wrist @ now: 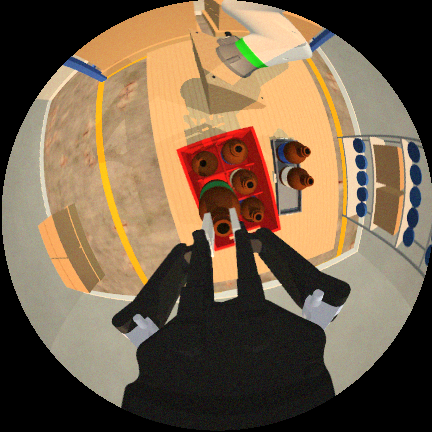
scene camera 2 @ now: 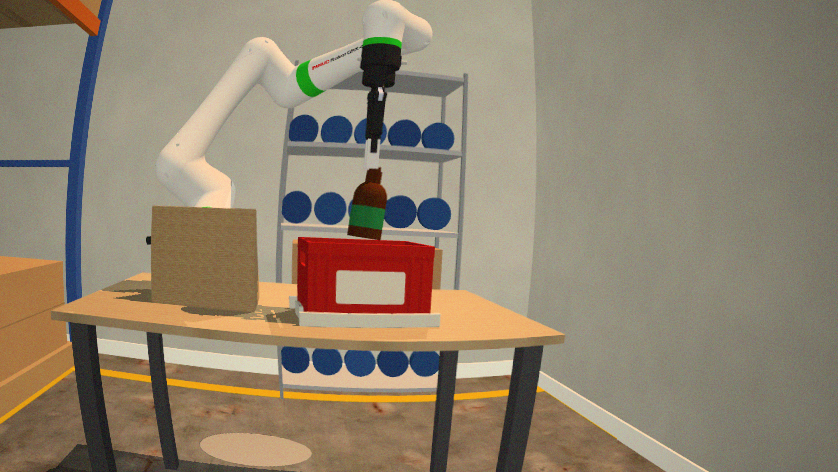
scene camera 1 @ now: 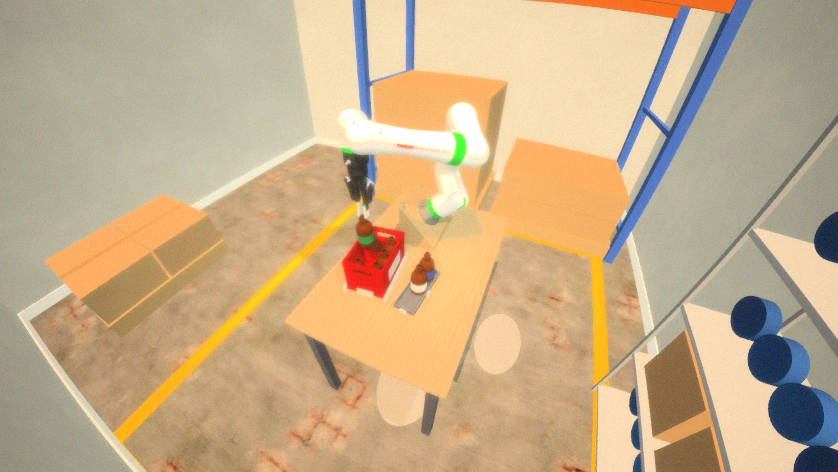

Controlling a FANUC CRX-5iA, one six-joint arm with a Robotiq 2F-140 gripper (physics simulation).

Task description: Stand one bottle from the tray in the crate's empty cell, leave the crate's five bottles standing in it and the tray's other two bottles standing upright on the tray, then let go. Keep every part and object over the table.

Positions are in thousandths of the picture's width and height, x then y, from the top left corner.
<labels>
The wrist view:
gripper: 513, 508
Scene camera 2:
gripper: 442, 357
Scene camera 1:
gripper: 434, 457
</labels>
